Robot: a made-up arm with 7 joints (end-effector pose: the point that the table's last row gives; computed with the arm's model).
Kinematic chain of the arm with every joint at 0, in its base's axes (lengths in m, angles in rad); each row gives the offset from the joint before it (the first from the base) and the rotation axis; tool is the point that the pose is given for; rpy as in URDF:
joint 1: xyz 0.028 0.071 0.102 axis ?
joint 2: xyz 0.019 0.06 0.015 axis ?
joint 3: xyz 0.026 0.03 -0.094 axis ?
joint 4: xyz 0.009 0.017 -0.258 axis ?
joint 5: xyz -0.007 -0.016 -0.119 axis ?
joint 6: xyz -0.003 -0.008 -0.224 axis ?
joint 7: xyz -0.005 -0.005 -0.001 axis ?
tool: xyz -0.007 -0.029 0 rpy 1.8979 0.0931 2.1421
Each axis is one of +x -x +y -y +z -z.
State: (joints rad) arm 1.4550 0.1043 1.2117 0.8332 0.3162 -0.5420 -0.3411
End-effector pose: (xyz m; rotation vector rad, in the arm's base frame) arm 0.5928 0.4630 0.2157 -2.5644 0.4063 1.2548
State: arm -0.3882 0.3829 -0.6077 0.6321 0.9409 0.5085 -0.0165
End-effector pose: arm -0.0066 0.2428 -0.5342 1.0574 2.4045 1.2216
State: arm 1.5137 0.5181 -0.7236 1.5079 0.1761 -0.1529 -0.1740
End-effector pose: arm 0.4835 0.1153 0.3619 -0.4381 -0.8496 0.8963
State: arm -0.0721 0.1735 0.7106 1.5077 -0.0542 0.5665 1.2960
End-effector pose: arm 0.3061 0.4178 -0.2380 0.0168 1.2683 0.7697
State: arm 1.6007 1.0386 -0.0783 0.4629 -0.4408 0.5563 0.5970
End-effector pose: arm 0.3484 0.6892 0.2829 0.0569 0.7457 2.0993
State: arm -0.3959 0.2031 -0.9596 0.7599 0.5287 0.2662 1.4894
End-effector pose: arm -0.0524 0.0920 -0.5015 0.3832 2.1104 -0.9675
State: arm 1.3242 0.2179 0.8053 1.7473 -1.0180 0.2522 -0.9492
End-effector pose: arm 0.3371 0.4976 0.3362 1.3961 0.5860 -2.1658
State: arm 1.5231 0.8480 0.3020 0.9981 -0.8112 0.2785 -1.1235
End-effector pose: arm 0.3271 0.6466 0.4144 0.9523 0.8811 -2.3042
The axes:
joint 1: -y
joint 2: +x
joint 3: +z
joint 4: -y
joint 5: +z
joint 6: +y
joint 7: -x

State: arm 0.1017 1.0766 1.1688 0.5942 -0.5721 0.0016 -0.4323
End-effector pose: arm 0.1771 0.8068 -0.0268 -0.3102 0.0685 -3.0501
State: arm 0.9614 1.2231 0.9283 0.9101 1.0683 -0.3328 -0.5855
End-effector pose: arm 0.1122 0.7449 0.3477 -2.5731 -0.4431 1.2991
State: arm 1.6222 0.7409 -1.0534 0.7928 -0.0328 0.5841 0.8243
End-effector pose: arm 0.5609 0.3880 0.2607 0.9691 0.4442 1.4224
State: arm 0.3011 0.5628 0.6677 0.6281 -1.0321 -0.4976 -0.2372
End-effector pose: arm 0.3547 0.5988 -0.2983 0.7838 -0.0565 2.0255
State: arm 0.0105 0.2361 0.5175 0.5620 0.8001 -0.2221 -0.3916
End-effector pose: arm 0.2797 0.3830 -0.4857 -0.8449 1.5234 2.5018
